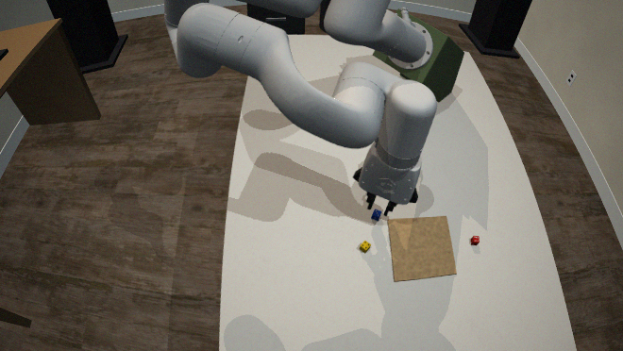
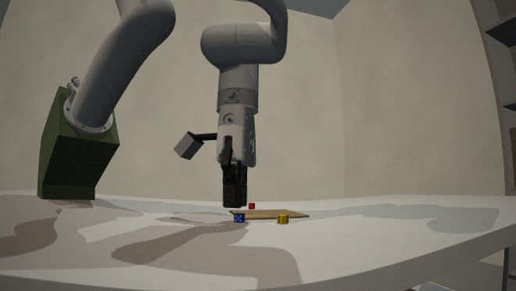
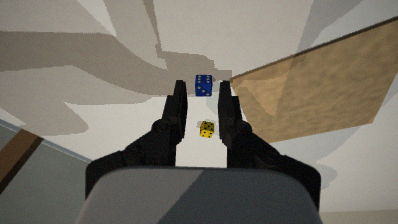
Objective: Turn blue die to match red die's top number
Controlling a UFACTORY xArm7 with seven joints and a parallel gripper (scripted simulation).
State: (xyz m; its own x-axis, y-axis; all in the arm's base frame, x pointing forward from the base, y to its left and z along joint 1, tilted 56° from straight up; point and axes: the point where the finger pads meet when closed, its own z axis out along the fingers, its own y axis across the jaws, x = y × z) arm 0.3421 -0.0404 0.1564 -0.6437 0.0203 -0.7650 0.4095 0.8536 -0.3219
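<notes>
Right now my hand is 1 cm short of the blue die and 4 cm above it. From my hand the other things lie so: mat (9 cm ahead, 8 cm to the left, 5 cm below); red die (11 cm ahead, 21 cm to the left, 4 cm below); yellow die (7 cm ahead, 4 cm to the right, 4 cm below).
</notes>
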